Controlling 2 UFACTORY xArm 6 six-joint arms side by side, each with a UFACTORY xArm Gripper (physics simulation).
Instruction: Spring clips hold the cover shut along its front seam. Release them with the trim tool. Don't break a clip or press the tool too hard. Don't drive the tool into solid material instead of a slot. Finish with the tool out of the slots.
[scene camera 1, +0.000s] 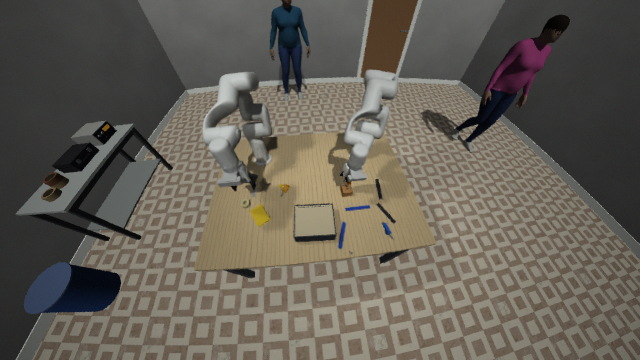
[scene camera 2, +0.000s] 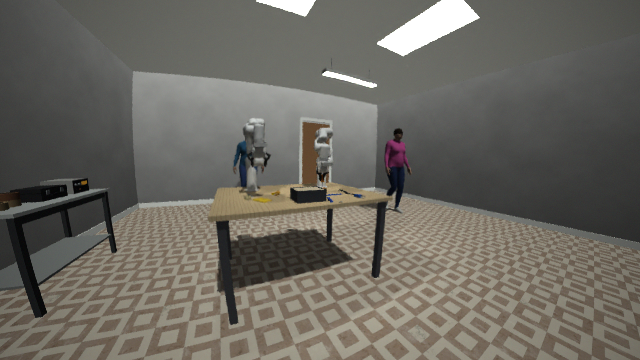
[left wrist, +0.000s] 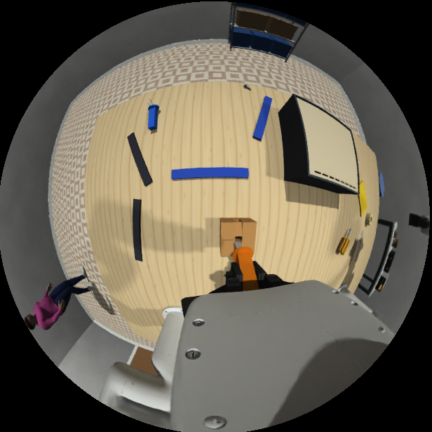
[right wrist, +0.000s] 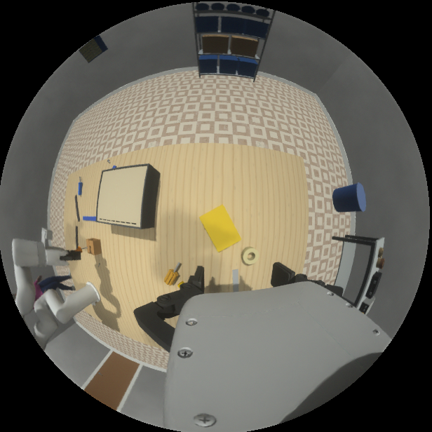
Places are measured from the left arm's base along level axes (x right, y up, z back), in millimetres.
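Pixels of known places: left gripper, fingertip midpoint: (scene camera 2: 321, 180); right gripper, fingertip midpoint: (scene camera 1: 245, 187) (scene camera 2: 258, 166); right arm's base at its link origin: (scene camera 1: 263, 159) (scene camera 2: 252, 190).
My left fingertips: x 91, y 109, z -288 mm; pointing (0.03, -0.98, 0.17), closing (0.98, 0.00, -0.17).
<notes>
Behind a point stands the place of what it marks.
The trim tool (left wrist: 243, 254) (right wrist: 79, 249), with an orange handle and grey blade, is in my left gripper (left wrist: 242, 272) (scene camera 1: 346, 179) @[x 91, y 109, z -288 mm] (scene camera 2: 322, 176) @[x 91, y 109, z -288 mm], which is shut on it. The blade points down at the square hole of a brown block (left wrist: 230, 229) (scene camera 1: 346, 190) @[x 94, y 43, z -323 mm] (right wrist: 93, 246); whether the tip is inside cannot be told. The black box with its cream cover (scene camera 1: 314, 219) @[x 272, y 79, z -538 mm] (left wrist: 330, 137) (right wrist: 122, 192) (scene camera 2: 308, 195) @[x 290, y 50, z -633 mm] stands apart from the tool, cover flat. A row of dark slots (left wrist: 335, 178) (right wrist: 117, 221) runs along one edge. My right gripper (right wrist: 239, 276) (scene camera 1: 244, 187) @[x 614, y 238, z -468 mm] is open above the table.
Blue bars (left wrist: 210, 173) (left wrist: 262, 118), black bars (left wrist: 137, 230) (left wrist: 139, 159) and a blue tool (left wrist: 153, 117) lie around the block and box. A yellow sheet (right wrist: 220, 228), cream ring (right wrist: 250, 256), orange-yellow tool (right wrist: 172, 276) and grey strip (right wrist: 235, 280) lie near my right gripper.
</notes>
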